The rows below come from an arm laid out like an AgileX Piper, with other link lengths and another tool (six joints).
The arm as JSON. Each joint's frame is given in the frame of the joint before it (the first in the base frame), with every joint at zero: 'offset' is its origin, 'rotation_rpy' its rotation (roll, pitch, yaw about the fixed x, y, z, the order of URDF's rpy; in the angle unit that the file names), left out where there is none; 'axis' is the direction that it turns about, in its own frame. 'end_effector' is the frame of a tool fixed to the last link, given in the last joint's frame.
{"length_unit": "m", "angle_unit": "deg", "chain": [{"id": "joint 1", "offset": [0.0, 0.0, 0.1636], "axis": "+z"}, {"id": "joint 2", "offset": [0.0, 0.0, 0.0], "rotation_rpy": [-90.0, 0.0, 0.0], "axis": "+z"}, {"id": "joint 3", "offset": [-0.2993, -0.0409, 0.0], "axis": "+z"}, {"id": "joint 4", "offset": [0.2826, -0.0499, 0.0], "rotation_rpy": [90.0, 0.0, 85.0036], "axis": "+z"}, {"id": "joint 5", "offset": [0.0, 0.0, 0.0], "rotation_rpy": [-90.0, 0.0, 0.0], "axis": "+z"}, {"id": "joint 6", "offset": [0.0, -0.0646, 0.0], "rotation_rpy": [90.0, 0.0, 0.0], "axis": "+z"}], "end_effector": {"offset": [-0.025, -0.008, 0.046], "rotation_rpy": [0.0, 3.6, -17.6]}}
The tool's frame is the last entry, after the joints.
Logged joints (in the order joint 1, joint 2, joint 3, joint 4, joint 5, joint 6), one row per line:
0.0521, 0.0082, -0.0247, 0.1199, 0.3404, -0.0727
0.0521, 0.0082, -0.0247, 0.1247, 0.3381, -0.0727
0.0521, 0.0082, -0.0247, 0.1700, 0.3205, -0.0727
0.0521, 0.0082, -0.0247, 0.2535, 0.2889, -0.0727
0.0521, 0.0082, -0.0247, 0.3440, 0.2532, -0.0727
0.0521, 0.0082, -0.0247, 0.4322, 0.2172, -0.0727
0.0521, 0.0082, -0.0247, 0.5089, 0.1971, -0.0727
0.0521, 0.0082, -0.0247, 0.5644, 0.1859, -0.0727
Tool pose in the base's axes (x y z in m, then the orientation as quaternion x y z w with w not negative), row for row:
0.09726, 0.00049, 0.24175, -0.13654, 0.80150, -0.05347, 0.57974
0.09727, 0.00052, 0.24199, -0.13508, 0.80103, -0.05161, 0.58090
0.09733, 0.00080, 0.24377, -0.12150, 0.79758, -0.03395, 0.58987
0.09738, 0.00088, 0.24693, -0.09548, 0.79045, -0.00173, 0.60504
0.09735, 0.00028, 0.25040, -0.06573, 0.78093, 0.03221, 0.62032
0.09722, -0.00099, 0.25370, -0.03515, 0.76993, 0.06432, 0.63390
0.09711, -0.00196, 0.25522, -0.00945, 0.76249, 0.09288, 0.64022
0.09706, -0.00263, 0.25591, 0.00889, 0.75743, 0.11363, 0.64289
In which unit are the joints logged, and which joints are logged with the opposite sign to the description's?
The joints are logged in radians. Opposite sign: joint 2, joint 3.
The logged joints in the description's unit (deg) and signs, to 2 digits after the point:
2.99, -0.47, 1.42, 6.87, 19.50, -4.17
2.99, -0.47, 1.42, 7.14, 19.37, -4.17
2.99, -0.47, 1.42, 9.74, 18.36, -4.17
2.99, -0.47, 1.42, 14.52, 16.55, -4.17
2.99, -0.47, 1.42, 19.71, 14.51, -4.17
2.99, -0.47, 1.42, 24.76, 12.44, -4.17
2.99, -0.47, 1.42, 29.16, 11.29, -4.17
2.99, -0.47, 1.42, 32.34, 10.65, -4.17

